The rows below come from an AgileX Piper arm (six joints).
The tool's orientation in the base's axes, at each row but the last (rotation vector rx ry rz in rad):
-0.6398 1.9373 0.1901
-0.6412 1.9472 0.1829
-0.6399 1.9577 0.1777
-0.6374 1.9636 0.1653
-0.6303 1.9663 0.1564
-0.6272 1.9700 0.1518
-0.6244 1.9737 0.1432
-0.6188 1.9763 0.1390
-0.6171 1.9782 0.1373
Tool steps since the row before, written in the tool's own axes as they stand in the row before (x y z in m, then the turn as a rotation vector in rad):
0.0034 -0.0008 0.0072 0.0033 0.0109 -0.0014
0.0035 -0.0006 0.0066 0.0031 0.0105 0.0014
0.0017 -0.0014 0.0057 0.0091 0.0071 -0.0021
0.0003 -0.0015 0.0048 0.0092 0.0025 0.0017
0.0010 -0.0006 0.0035 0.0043 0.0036 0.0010
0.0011 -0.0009 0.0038 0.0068 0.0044 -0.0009
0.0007 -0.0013 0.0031 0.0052 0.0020 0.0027
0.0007 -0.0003 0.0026 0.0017 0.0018 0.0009
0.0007 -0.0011 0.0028 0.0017 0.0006 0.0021
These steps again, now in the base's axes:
0.0051 0.0011 -0.0061 -0.0078 0.0075 -0.0039
0.0044 0.0009 -0.0060 -0.0053 0.0083 -0.0050
0.0047 0.0004 -0.0039 -0.0083 0.0019 -0.0080
0.0045 0.0004 -0.0023 -0.0030 -0.0006 -0.0092
0.0028 0.0004 -0.0024 -0.0025 0.0019 -0.0048
0.0031 0.0002 -0.0026 -0.0052 0.0010 -0.0062
0.0029 -0.0003 -0.0019 -0.0006 0.0008 -0.0061
0.0020 0.0004 -0.0018 -0.0007 0.0013 -0.0022
0.0025 -0.0002 -0.0018 0.0008 0.0006 -0.0026

